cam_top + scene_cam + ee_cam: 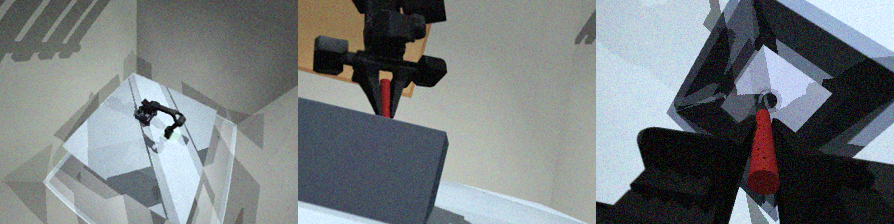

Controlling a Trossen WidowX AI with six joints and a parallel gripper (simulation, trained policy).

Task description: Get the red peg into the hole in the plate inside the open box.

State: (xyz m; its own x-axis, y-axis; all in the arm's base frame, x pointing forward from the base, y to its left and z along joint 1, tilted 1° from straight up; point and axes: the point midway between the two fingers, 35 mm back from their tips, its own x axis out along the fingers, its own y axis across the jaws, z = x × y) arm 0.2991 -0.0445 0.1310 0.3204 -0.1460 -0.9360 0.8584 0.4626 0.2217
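Now: the red peg 20 mm above my gripper tip and 10 mm behind it. Round my gripper tip: grey plate (60 mm below, 10 mm to the right, 10 mm ahead); box (80 mm below, 10 mm to the right, 10 mm ahead).
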